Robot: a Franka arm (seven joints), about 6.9 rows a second.
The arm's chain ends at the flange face. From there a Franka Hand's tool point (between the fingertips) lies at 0.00 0.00 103.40 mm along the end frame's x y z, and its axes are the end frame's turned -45 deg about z.
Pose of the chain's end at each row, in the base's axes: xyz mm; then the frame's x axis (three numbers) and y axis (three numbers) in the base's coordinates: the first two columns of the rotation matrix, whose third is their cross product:
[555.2, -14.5, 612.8, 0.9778, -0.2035, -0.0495, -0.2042, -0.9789, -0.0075]
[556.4, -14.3, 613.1, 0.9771, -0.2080, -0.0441, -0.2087, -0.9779, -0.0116]
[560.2, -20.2, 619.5, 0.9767, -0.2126, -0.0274, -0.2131, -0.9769, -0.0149]
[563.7, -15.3, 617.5, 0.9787, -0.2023, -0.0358, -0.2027, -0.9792, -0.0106]
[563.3, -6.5, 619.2, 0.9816, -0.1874, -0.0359, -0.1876, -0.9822, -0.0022]
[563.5, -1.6, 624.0, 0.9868, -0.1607, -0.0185, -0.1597, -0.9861, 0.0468]
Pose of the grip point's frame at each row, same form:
[550.3, -12.7, 509.5, 0.8358, 0.5483, -0.0297, 0.5470, -0.8361, -0.0403]
[552.2, -12.2, 509.8, 0.8385, 0.5444, -0.0230, 0.5433, -0.8386, -0.0394]
[557.8, -18.1, 516.2, 0.8413, 0.5404, -0.0088, 0.5399, -0.8411, -0.0299]
[560.3, -13.5, 514.2, 0.8354, 0.5494, -0.0178, 0.5487, -0.8354, -0.0328]
[559.7, -5.6, 515.9, 0.8267, 0.5620, -0.0238, 0.5614, -0.8270, -0.0269]
[560.8, -6.1, 520.7, 0.8107, 0.5836, -0.0462, 0.5848, -0.8109, 0.0200]

